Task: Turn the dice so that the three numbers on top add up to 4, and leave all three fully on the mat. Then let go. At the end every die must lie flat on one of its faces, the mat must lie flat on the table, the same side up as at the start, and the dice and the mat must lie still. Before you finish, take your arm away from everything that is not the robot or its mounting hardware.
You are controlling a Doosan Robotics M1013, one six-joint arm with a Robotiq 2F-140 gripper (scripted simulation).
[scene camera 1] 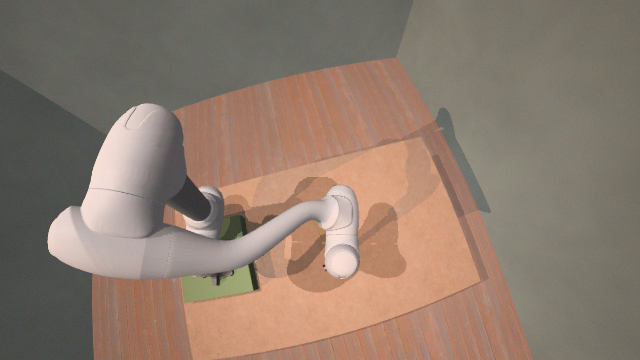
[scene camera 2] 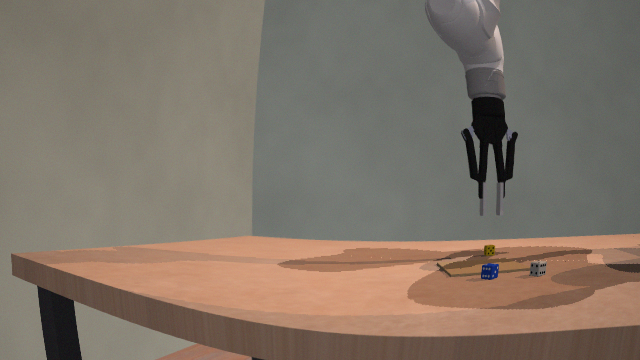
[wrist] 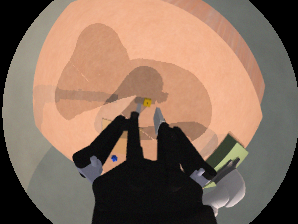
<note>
The pictures show: my gripper and a tan mat.
My gripper shows as well in the wrist view.
</note>
